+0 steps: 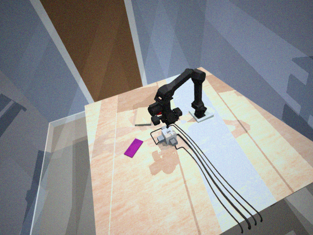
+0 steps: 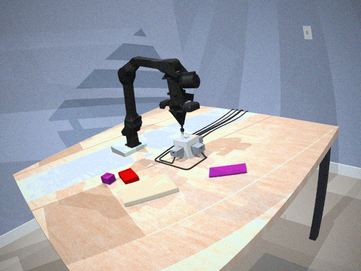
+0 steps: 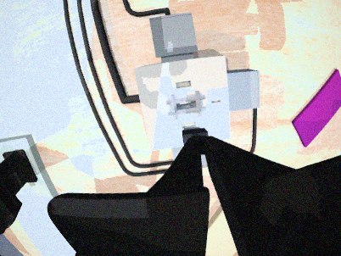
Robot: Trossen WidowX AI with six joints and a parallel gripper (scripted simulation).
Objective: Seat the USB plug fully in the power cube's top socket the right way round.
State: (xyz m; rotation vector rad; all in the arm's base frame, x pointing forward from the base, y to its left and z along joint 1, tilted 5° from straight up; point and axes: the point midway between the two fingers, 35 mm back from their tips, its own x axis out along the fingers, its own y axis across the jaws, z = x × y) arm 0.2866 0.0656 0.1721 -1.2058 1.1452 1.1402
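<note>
My gripper tip is 20 mm above the USB plug. Round my gripper tip: pale flat board (80 mm ahead, 300 mm to the right, 130 mm below); then red block (70 mm behind, 270 mm to the right, 120 mm below); then purple flat slab (250 mm ahead, 40 mm to the right, 130 mm below).
</note>
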